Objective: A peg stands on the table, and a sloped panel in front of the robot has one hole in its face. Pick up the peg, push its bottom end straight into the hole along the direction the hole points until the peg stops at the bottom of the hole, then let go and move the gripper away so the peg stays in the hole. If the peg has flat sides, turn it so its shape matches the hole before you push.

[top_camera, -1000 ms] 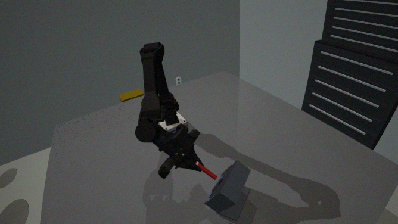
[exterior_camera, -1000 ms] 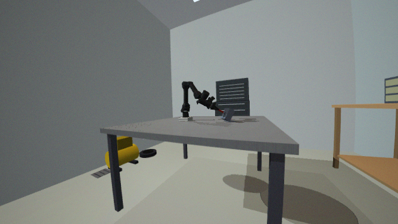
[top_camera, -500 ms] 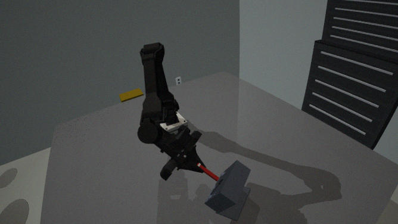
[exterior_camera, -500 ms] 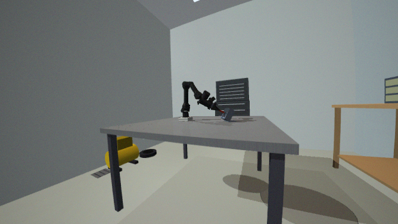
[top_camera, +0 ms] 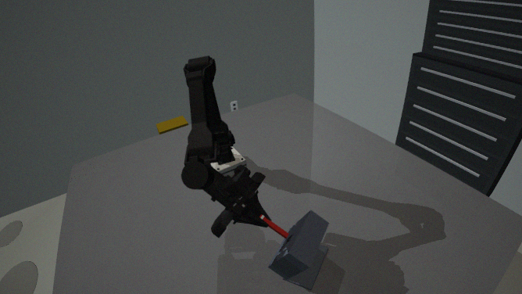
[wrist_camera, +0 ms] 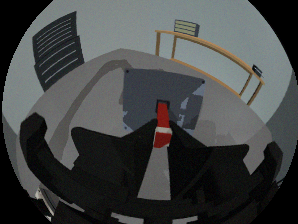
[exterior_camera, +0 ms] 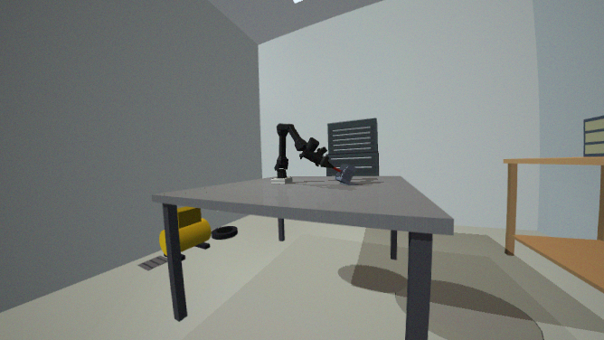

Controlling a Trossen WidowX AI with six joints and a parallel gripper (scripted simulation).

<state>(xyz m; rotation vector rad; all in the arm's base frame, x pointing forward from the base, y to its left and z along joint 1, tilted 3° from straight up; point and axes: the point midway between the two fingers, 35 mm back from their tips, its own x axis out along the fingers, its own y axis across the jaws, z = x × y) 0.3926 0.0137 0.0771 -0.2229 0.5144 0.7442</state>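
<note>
Right now my gripper tip is 5 cm to the right of the sloped panel, 5 cm short of it and 4 cm above it. The rest, counted from my gripper tip: peg: right at my gripper tip.
</note>
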